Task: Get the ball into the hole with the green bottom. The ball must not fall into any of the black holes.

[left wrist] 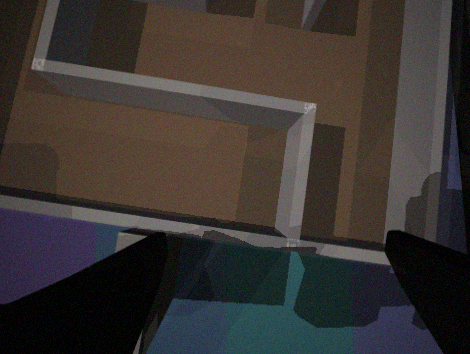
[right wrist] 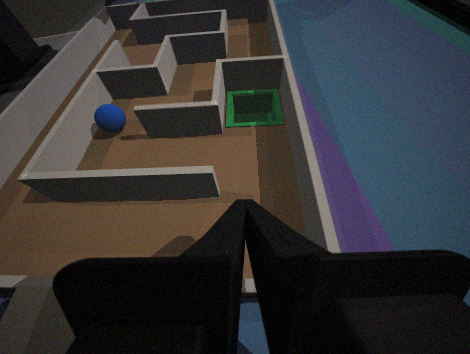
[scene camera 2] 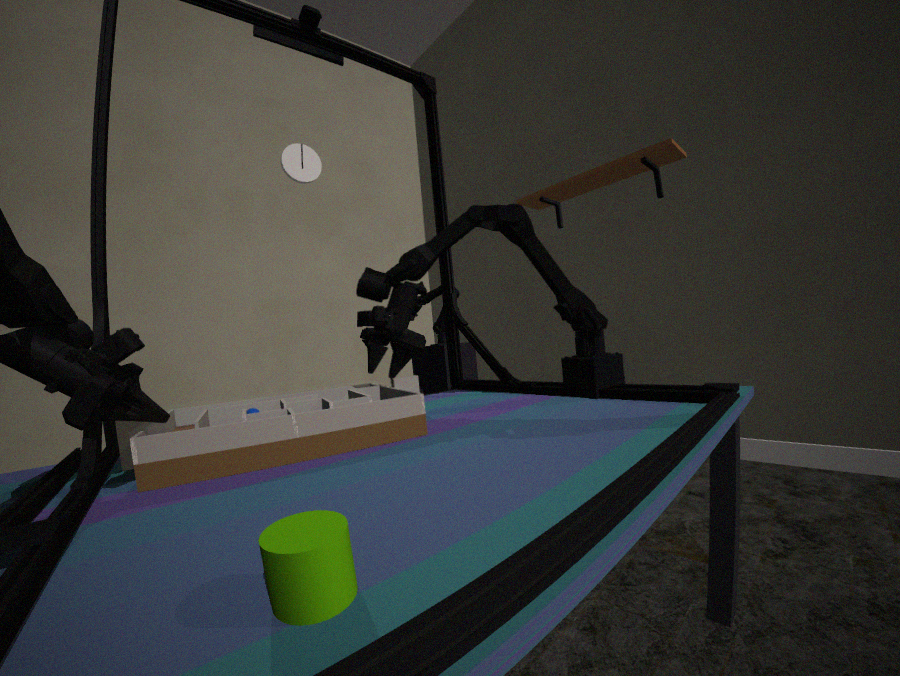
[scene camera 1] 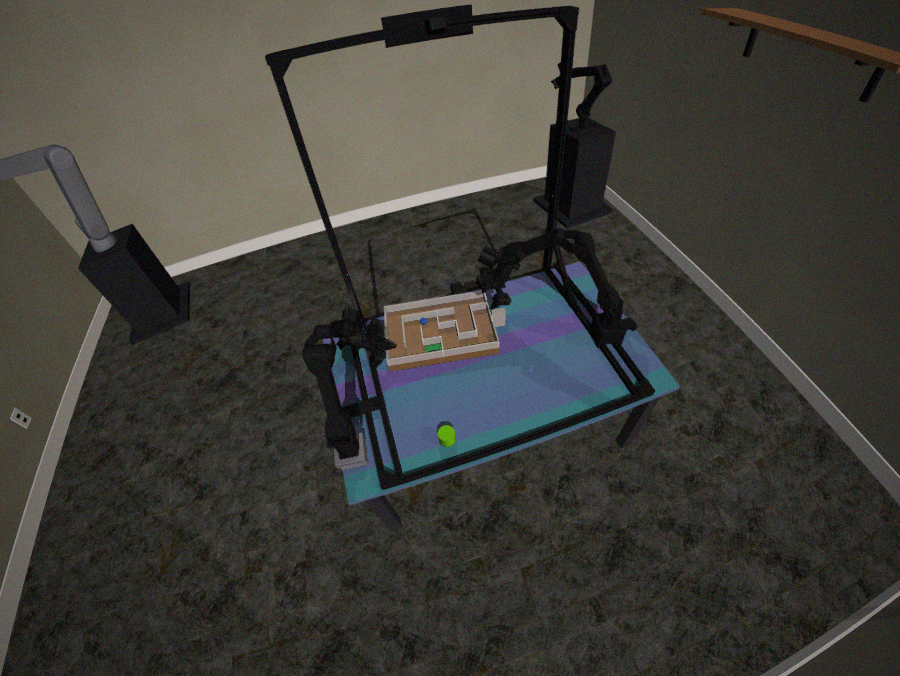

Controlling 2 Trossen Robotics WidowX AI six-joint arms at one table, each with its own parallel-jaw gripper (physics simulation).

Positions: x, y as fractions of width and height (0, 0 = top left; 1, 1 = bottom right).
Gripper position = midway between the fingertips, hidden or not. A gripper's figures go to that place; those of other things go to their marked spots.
Labels:
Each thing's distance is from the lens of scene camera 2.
left gripper (scene camera 2: 0.42, 0.56): 80 cm
right gripper (scene camera 2: 0.19, 0.62): 62 cm
wooden maze board (scene camera 2: 0.22, 0.65): 57 cm

